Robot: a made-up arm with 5 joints.
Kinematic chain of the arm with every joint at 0, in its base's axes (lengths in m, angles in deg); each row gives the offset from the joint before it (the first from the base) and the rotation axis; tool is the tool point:
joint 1: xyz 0 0 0.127 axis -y
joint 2: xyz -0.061 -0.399 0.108 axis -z
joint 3: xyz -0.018 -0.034 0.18 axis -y
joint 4: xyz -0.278 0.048 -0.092 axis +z
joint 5: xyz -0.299 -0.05 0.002 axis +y
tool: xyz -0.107 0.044 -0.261
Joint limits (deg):
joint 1: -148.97..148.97
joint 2: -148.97..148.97
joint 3: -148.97..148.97
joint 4: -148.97..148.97
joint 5: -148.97..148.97
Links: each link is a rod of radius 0.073 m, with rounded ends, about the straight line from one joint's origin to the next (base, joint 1, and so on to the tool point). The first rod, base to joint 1, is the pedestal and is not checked.
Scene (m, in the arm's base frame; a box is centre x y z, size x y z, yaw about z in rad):
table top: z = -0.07
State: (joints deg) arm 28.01 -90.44 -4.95 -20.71 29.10
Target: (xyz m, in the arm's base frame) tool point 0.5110 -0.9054 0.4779
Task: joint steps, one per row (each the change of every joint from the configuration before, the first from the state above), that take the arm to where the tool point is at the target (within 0.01 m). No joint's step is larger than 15 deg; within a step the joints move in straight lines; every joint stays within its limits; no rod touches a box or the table.
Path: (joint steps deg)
1: -1.04 -11.91 -0.26 7.35 0.50
2: -1.03 -11.90 -0.25 7.34 0.49
3: -1.04 -11.91 -0.26 7.35 0.50
4: -1.03 -11.91 -0.26 7.35 0.50

